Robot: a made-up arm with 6 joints. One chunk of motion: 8 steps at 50 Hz.
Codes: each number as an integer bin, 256 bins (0 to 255) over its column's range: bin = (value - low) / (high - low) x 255, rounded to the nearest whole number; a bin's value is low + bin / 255 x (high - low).
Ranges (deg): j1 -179.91..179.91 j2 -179.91..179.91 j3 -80..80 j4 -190.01..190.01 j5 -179.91..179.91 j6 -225.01..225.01
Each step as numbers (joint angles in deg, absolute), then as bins.
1 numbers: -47.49 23.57 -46.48 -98.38 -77.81 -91.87
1 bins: 94 144 53 61 72 75
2 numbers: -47.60 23.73 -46.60 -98.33 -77.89 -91.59
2 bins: 94 144 53 62 72 76
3 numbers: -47.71 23.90 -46.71 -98.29 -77.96 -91.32
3 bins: 94 144 53 62 72 76
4 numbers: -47.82 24.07 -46.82 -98.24 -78.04 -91.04
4 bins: 94 145 53 62 72 76
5 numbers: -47.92 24.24 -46.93 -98.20 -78.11 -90.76
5 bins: 94 145 53 62 72 76
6 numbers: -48.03 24.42 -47.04 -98.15 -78.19 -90.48
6 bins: 93 145 53 62 72 76
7 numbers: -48.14 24.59 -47.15 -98.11 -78.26 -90.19
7 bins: 93 145 52 62 72 76
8 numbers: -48.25 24.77 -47.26 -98.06 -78.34 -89.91
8 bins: 93 145 52 62 72 77
